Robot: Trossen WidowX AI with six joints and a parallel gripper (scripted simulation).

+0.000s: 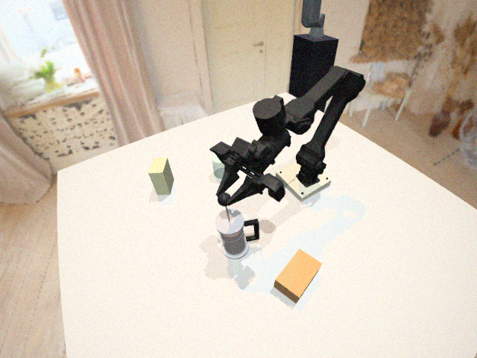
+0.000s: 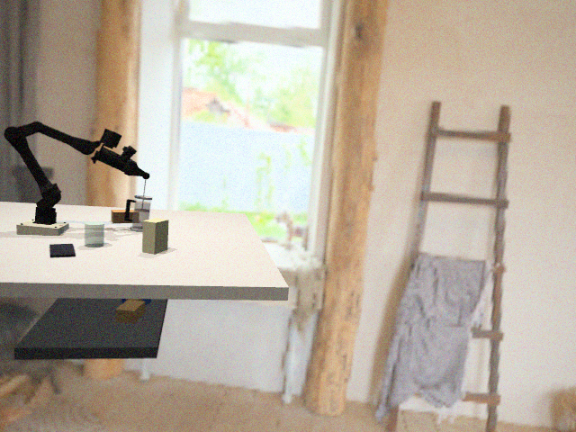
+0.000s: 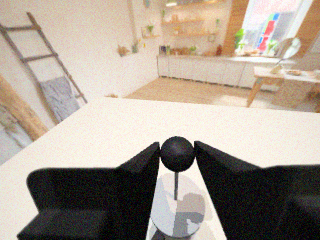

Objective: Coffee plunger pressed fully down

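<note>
My gripper tip is 120 mm above the glass coffee press and 30 mm past it. From my gripper tip the other things lie so: pale yellow-green block (350 mm to the right, 180 mm below, 110 mm ahead).
</note>
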